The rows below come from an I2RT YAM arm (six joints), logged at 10 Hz.
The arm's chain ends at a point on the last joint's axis. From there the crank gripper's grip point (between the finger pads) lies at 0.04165 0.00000 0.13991 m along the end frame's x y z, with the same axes.
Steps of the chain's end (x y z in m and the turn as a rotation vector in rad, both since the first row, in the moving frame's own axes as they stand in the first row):
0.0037 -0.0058 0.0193 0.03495 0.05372 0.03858
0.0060 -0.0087 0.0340 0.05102 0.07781 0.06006
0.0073 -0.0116 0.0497 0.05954 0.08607 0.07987
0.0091 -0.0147 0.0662 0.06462 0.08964 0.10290
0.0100 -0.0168 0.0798 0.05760 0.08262 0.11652
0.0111 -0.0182 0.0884 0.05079 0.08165 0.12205
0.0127 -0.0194 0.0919 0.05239 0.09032 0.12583
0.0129 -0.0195 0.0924 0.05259 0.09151 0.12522
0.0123 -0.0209 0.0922 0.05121 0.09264 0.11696
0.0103 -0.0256 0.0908 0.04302 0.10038 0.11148
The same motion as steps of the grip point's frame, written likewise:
0.0112 -0.0089 0.0168 0.03495 0.05372 0.03858
0.0169 -0.0129 0.0302 0.05102 0.07781 0.06006
0.0194 -0.0160 0.0455 0.05954 0.08607 0.07987
0.0217 -0.0187 0.0618 0.06462 0.08964 0.10290
0.0216 -0.0192 0.0758 0.05760 0.08262 0.11652
0.0225 -0.0194 0.0845 0.05079 0.08165 0.12205
0.0252 -0.0206 0.0875 0.05239 0.09032 0.12583
0.0256 -0.0207 0.0880 0.05259 0.09151 0.12522
0.0252 -0.0223 0.0877 0.05121 0.09264 0.11696
0.0242 -0.0261 0.0859 0.04302 0.10038 0.11148

